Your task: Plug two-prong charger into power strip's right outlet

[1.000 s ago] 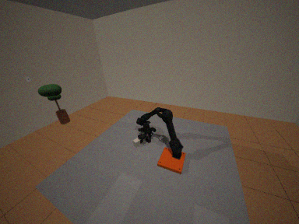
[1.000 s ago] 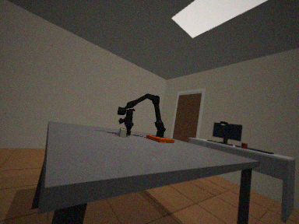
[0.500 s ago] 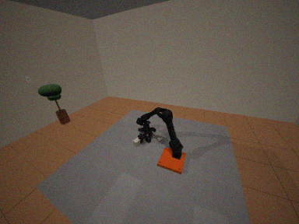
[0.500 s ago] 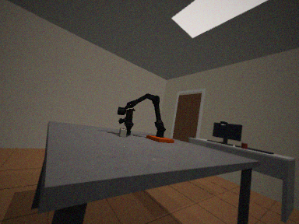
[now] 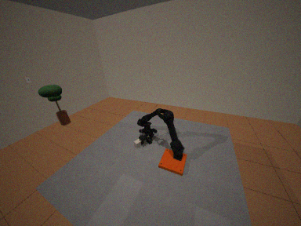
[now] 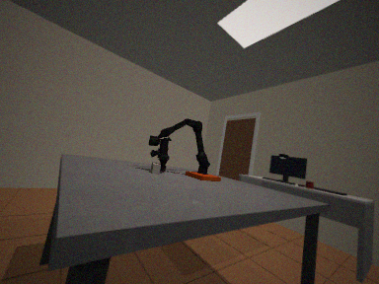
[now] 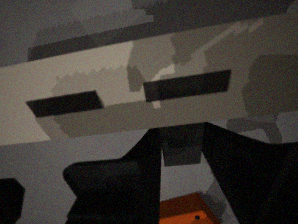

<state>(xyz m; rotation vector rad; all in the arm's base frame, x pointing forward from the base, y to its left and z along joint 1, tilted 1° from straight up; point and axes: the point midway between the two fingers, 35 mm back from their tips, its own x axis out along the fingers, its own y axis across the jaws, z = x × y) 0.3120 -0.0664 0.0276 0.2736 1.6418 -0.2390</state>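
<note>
My gripper tip is now 20 mm short of the two-prong charger, 10 mm to the left of it and 10 mm below it.
</note>
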